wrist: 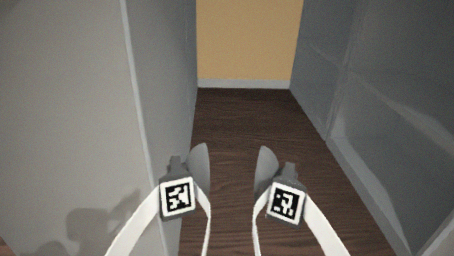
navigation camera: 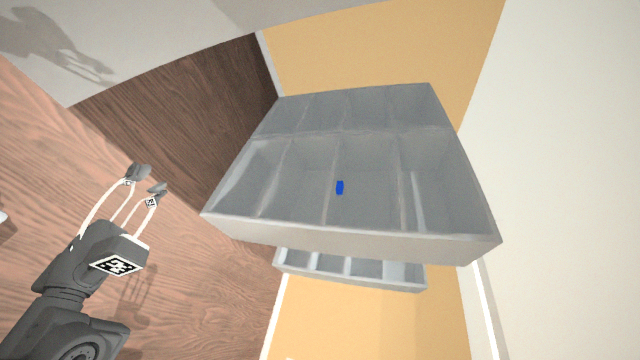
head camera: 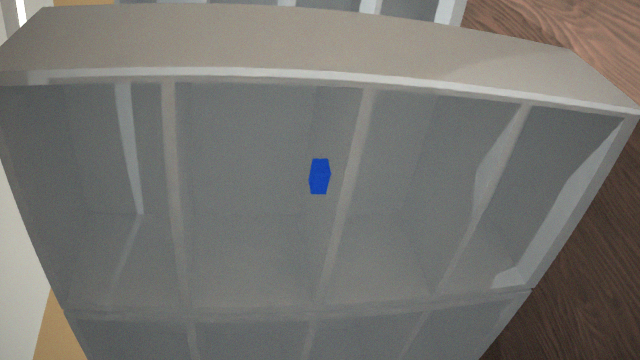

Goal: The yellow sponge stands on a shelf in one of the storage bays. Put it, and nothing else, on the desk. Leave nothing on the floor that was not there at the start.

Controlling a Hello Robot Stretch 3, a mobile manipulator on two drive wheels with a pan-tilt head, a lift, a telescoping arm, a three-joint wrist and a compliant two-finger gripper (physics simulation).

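Places are measured from the robot's base along level axes (x ahead, y left, z up), in metres.
Pixels of known places: gripper, fingertip midpoint: (wrist: 232,164) (navigation camera: 154,173).
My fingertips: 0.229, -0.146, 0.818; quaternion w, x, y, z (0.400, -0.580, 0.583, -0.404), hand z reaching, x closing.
Observation:
Ahead of a thing's pixels: the offset from my fingertips to its middle, as dx, dy, dz. "spot": to the spot under its first point.
The yellow sponge and the desk do not show in these views. A tall grey storage unit @[spot: +0.323, -0.880, +0.306] (head camera: 300,45) (navigation camera: 350,245) has open bays, with dividers between them. My gripper (navigation camera: 148,180) (wrist: 232,164) is open, with nothing between its fingers. In the navigation view it is to the left of the storage unit, apart from it. In the wrist view it points along a strip of dark wooden floor between grey furniture on both sides. The deep corners of the bays are dim.
A small blue block @[+0.746, -0.856, +0.195] (head camera: 319,176) (navigation camera: 340,188) is in a bay of the storage unit. A second grey unit (navigation camera: 350,285) stands beyond it. A large grey surface (navigation camera: 200,25) (wrist: 65,115) is on the left, with the arm's shadow on it. A yellow wall (wrist: 250,40) closes the passage.

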